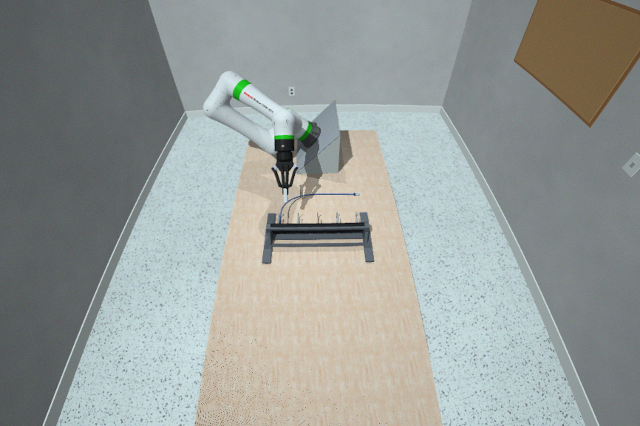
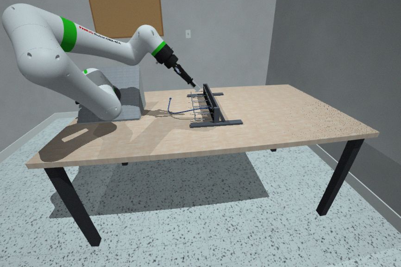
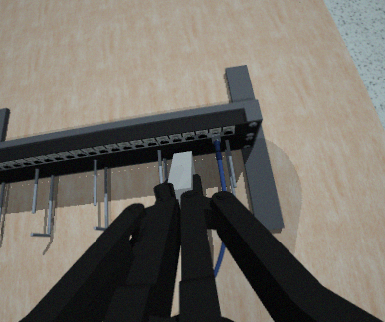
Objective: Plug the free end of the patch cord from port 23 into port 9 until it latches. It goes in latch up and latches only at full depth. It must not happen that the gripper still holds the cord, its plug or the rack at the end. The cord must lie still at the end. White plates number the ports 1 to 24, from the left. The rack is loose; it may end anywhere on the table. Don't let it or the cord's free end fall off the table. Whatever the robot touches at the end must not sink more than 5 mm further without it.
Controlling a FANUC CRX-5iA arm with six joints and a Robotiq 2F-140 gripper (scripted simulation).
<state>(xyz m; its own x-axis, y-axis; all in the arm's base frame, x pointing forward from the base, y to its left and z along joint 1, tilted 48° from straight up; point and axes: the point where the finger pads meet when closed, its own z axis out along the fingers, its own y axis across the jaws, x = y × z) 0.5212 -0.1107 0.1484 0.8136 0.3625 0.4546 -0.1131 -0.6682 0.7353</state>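
My gripper is now 13 cm past the free end, 39 cm to the right of it and 20 cm above it.
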